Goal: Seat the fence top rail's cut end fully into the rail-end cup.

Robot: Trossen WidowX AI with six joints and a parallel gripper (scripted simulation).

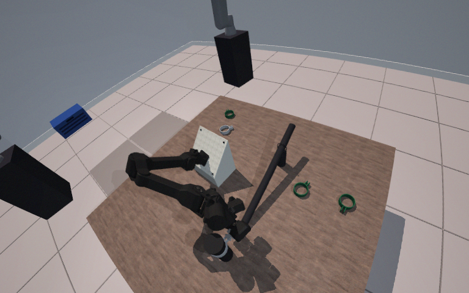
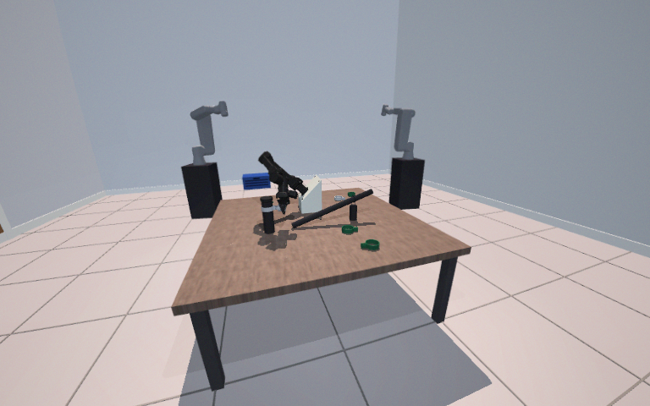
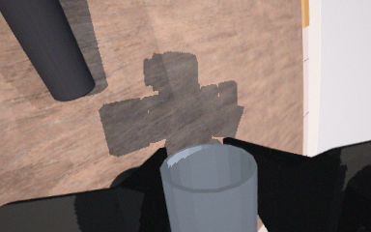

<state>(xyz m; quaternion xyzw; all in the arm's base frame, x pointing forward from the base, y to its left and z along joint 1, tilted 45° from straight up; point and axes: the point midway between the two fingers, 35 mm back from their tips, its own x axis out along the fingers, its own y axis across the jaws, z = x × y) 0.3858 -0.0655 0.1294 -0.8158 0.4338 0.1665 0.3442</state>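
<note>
My gripper tip is now 3 cm below the grey rail-end cup, 2 cm to the left of it and 2 cm past it. The rest, counted from my gripper tip: small green piece 55 cm behind, 12 cm to the right, 11 cm below; small black post 43 cm to the left, 13 cm behind, 1 cm below.
</note>
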